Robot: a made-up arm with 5 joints.
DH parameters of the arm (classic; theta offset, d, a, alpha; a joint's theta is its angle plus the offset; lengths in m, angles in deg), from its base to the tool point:
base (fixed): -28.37 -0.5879 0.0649 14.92
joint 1: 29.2 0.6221 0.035 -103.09
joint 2: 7.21 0.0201 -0.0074 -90
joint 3: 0 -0.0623 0.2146 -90
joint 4: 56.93 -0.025 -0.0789 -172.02
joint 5: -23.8 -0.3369 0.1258 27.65
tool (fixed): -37.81 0.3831 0 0
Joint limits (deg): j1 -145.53..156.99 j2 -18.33..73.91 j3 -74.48..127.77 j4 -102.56..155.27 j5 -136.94..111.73
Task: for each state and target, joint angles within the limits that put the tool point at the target. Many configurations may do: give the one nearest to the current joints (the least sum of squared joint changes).
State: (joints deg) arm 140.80 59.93 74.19 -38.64 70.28
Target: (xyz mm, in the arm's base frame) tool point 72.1 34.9 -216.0
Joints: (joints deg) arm 139.78 73.91 25.50 -61.65 102.46
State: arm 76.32 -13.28 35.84 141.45 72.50
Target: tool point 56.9 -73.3 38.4
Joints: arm 68.35 -13.82 42.25 144.25 67.52
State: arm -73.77 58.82 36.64 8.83 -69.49
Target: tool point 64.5 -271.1 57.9
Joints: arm -79.55 66.76 38.68 -21.10 -46.82
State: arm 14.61 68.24 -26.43 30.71 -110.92
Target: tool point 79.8 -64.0 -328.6
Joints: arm 10.77 40.20 -8.39 37.99 -115.83
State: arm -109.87 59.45 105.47 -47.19 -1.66
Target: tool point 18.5 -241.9 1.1
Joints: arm -108.60 55.79 101.94 5.33 -30.38
